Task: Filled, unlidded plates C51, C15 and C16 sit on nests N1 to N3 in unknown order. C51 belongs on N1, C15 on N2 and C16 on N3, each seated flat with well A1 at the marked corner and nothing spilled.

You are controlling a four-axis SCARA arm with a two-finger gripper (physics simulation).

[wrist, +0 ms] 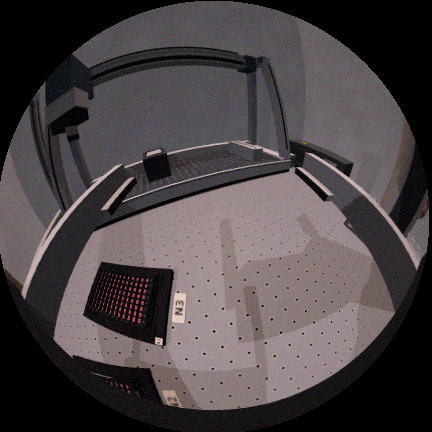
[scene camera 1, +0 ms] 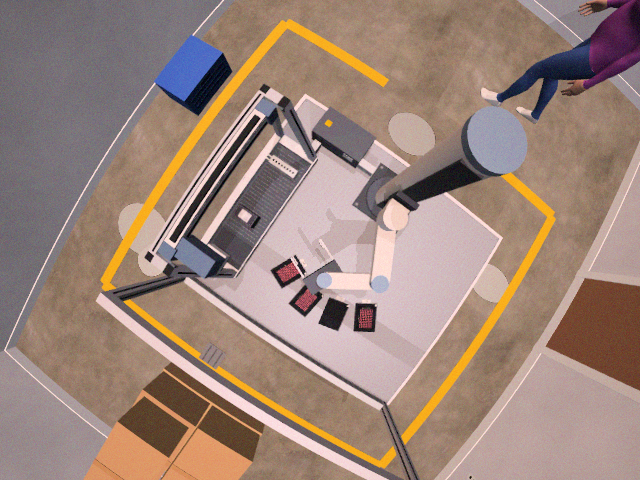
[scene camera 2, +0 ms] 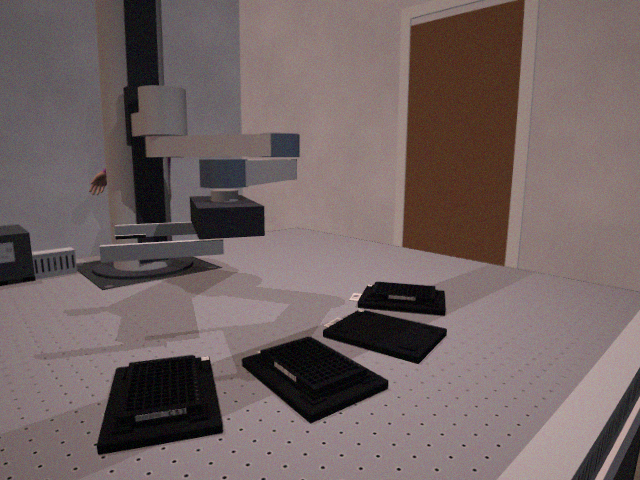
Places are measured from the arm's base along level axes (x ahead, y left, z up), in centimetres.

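Where they show: gripper, fingertip midpoint: [wrist: 215,159] [scene camera 1: 305,248] [scene camera 2: 108,241]; arm's base at its link origin: [scene camera 2: 144,270].
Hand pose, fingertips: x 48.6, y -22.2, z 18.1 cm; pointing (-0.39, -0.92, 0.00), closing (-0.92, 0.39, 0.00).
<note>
Each offset is from my fingertips to the top centre of the thing. "spot": to the spot under its first point.
My gripper [scene camera 1: 307,249] [scene camera 2: 108,241] [wrist: 215,159] is open and empty, raised above the table beside the row of nests. A plate with red-filled wells {dx +17.1, dy -0.5, dz -14.2 cm} [scene camera 1: 287,271] [scene camera 2: 162,384] [wrist: 120,297] sits on the nest labelled N3; it looks flat, and its front label may read C51. A small white mark {dx +12.4, dy +7.6, dz -15.6 cm} [wrist: 159,341] is at that nest's corner. A second red-filled plate {dx +24.4, dy +16.5, dz -14.2 cm} [scene camera 1: 305,299] [scene camera 2: 312,364] [wrist: 117,384] sits on N2, cut off in the wrist view. A third filled plate {dx +14.4, dy +50.2, dz -14.2 cm} [scene camera 1: 366,317] [scene camera 2: 403,290] is on the far nest. Its label and the second plate's are unreadable.
A bare black nest {dx +22.7, dy +34.1, dz -15.2 cm} [scene camera 1: 333,314] [scene camera 2: 385,333] lies between the second and third plates. A gantry machine {spot: dx -1.6, dy -41.1, dz +33.9 cm} [scene camera 1: 211,183] [wrist: 170,60] borders the table, with a small black box {spot: dx +4.5, dy -30.2, dz -4.8 cm} [scene camera 1: 252,221] [wrist: 157,167] on its deck. A dark grey unit {spot: dx -59.5, dy -17.5, dz -5.3 cm} [scene camera 1: 343,135] stands near the arm's base.
</note>
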